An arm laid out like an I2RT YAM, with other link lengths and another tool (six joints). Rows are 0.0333 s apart.
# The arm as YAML. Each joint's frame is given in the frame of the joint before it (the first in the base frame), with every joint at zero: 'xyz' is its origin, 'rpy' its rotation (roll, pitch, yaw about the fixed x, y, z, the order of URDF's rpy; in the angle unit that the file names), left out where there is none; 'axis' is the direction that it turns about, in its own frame. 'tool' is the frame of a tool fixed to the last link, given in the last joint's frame.
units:
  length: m
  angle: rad
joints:
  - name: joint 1
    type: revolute
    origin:
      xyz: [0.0, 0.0, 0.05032]
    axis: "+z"
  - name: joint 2
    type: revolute
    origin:
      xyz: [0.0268, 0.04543, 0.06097]
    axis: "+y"
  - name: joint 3
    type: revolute
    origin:
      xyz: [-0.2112, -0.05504, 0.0]
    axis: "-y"
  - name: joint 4
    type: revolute
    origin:
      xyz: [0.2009, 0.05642, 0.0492]
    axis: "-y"
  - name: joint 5
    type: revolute
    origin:
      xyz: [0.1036, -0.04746, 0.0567]
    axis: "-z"
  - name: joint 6
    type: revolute
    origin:
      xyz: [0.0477, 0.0, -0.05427]
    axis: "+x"
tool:
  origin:
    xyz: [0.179, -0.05, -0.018]
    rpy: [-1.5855, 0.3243, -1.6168]
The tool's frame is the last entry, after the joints.
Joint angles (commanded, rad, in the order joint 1, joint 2, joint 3, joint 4, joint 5, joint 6), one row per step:
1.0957 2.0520 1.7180 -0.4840 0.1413 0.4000
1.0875 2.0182 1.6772 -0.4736 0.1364 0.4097
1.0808 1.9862 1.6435 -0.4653 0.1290 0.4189
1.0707 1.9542 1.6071 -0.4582 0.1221 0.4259
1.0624 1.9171 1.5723 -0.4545 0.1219 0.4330
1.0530 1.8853 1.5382 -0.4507 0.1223 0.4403
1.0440 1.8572 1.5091 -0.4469 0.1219 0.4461
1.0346 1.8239 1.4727 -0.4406 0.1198 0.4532
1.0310 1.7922 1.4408 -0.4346 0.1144 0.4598
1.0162 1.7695 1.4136 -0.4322 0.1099 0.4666
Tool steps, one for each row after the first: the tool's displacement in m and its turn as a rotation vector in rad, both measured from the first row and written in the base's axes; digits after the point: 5 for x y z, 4 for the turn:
-0.00032 -0.00685 0.00188 0.0089 0.0068 -0.0118
-0.00123 -0.01182 0.00502 0.0212 0.0135 -0.0200
-0.00116 -0.01885 0.00674 0.0290 0.0204 -0.0304
-0.00084 -0.02638 0.01099 0.0376 0.0214 -0.0436
-0.00024 -0.03455 0.01280 0.0421 0.0242 -0.0584
0.00053 -0.04155 0.01473 0.0474 0.0261 -0.0713
0.00048 -0.04930 0.01630 0.0542 0.0295 -0.0842
-0.00191 -0.05390 0.01858 0.0641 0.0337 -0.0886
-0.00015 -0.06225 0.01783 0.0670 0.0408 -0.1052

